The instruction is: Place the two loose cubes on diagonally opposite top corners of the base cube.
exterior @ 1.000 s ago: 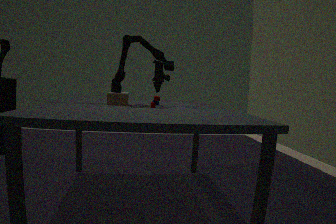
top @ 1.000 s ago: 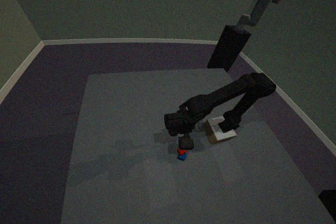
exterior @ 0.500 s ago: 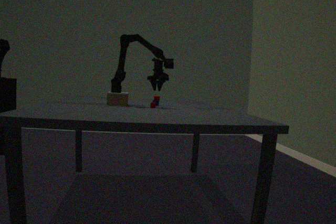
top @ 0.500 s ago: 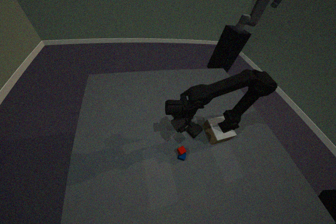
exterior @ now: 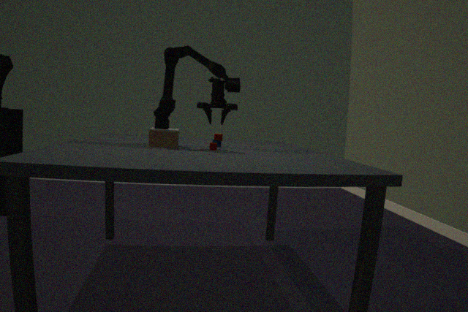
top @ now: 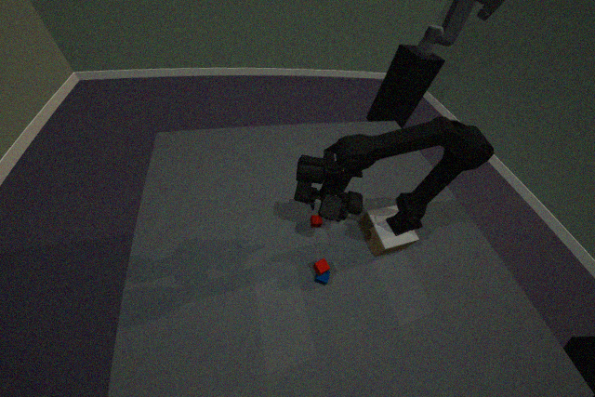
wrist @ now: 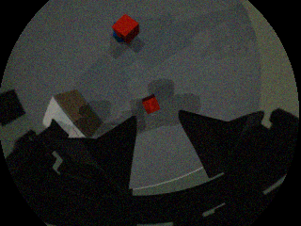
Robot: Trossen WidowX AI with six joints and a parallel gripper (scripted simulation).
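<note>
My gripper tip is 16 cm to the right of the blue cube, 10 cm above it and 4 cm short of it.
</note>
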